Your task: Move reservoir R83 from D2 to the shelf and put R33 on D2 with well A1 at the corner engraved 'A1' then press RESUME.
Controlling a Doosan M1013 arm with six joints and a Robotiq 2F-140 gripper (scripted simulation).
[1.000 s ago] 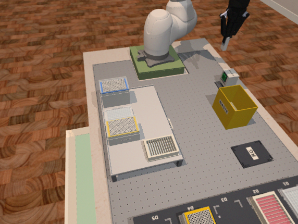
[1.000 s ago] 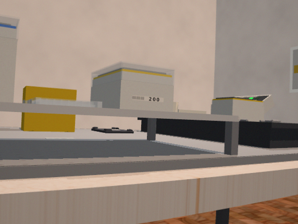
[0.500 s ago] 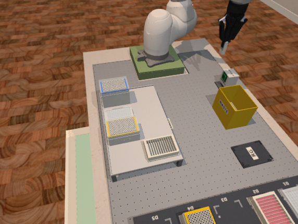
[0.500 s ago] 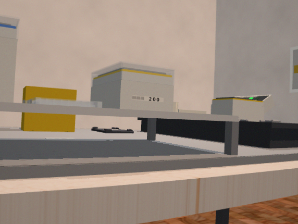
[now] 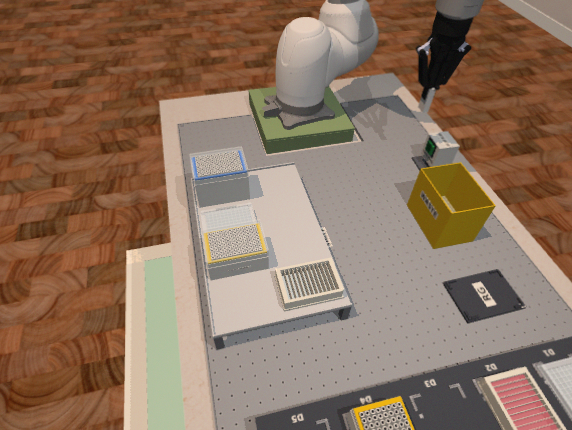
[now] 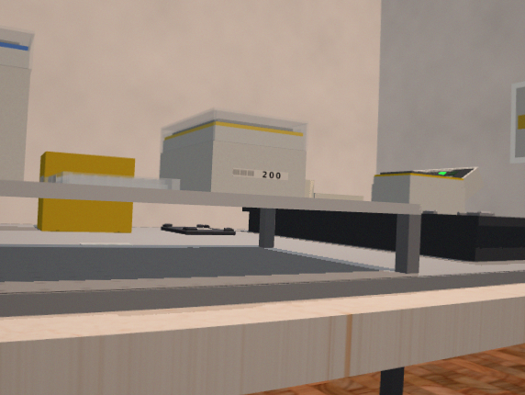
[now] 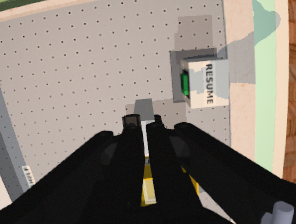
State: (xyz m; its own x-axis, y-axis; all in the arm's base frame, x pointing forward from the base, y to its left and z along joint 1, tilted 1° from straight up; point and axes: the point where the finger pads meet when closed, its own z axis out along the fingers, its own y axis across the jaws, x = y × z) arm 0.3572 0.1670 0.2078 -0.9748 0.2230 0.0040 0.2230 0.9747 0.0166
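Now: hand 18 cm above the key box, 7 cm to the right of it and 2 cm short of it. The rest, counted from my hand: shelf label 33 cm to the right, 25 cm below, 13 cm ahead; then regrip nest RG 42 cm ahead, 24 cm below, 8 cm to the right; then yellow waste bin 20 cm below, 20 cm ahead, 3 cm to the right.
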